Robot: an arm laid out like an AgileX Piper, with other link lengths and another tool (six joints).
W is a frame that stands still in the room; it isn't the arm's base.
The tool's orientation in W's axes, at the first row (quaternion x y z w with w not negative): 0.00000, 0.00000, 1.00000, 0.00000
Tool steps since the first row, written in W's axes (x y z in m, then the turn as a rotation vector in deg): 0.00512, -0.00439, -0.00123, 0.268, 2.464, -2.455; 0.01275, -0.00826, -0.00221, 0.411, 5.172, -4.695; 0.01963, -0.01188, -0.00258, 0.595, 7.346, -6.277; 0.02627, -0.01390, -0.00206, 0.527, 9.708, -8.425; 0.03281, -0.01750, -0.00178, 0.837, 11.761, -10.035; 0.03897, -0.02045, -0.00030, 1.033, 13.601, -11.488
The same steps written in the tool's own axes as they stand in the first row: -0.00512, 0.00439, -0.00123, -0.268, -2.464, -2.455; -0.01275, 0.00826, -0.00221, -0.411, -5.172, -4.695; -0.01963, 0.01188, -0.00258, -0.595, -7.346, -6.277; -0.02627, 0.01390, -0.00206, -0.527, -9.708, -8.425; -0.03281, 0.01750, -0.00178, -0.837, -11.761, -10.035; -0.03897, 0.02045, -0.00030, -1.033, -13.601, -11.488
